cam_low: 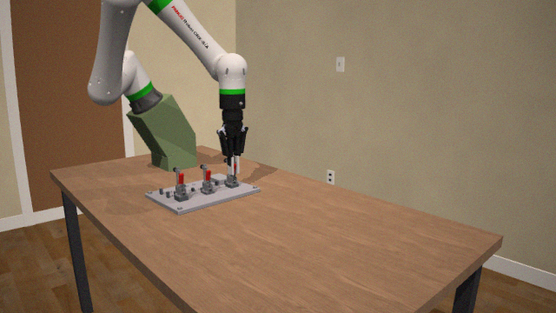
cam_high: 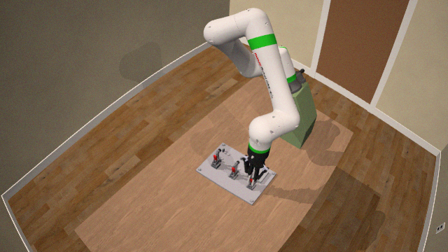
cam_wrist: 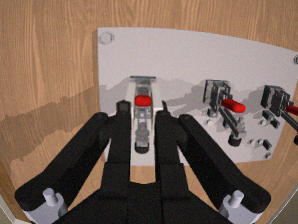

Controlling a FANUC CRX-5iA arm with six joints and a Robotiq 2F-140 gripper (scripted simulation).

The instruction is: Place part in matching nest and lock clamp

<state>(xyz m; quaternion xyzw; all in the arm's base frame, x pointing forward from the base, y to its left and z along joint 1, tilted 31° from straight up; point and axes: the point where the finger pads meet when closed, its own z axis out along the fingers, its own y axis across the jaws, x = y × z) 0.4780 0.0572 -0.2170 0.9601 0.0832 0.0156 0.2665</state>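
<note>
The toggle clamp is 1 cm behind my hand and 4 cm below it. Round my hand: grey fixture plate (3 cm behind, 12 cm to the right, 9 cm below); light grey part (9 cm behind, 1 cm to the right, 7 cm below).
</note>
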